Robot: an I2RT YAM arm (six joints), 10 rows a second.
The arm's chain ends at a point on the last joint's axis. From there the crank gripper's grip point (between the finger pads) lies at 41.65 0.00 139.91 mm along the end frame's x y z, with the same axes.
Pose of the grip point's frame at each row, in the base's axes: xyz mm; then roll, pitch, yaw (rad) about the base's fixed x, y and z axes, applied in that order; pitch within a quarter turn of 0, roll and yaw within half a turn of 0:
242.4 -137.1 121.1 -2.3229 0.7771 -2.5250
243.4 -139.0 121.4 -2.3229 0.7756 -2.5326
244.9 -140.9 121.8 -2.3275 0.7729 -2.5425
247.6 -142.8 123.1 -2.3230 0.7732 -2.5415
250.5 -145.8 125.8 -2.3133 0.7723 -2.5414
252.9 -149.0 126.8 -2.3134 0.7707 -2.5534
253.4 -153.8 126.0 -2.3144 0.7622 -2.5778
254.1 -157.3 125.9 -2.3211 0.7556 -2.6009
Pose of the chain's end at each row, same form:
152.9 -75.3 218.5 -2.3229 0.7771 -2.5250
154.5 -76.5 218.8 -2.3229 0.7756 -2.5326
156.8 -77.9 219.6 -2.3275 0.7729 -2.5425
159.4 -79.4 220.6 -2.3230 0.7732 -2.5415
162.4 -81.2 222.6 -2.3133 0.7723 -2.5414
165.7 -83.2 223.7 -2.3134 0.7707 -2.5534
168.6 -85.6 223.3 -2.3144 0.7622 -2.5778
171.3 -87.6 223.9 -2.3211 0.7556 -2.6009

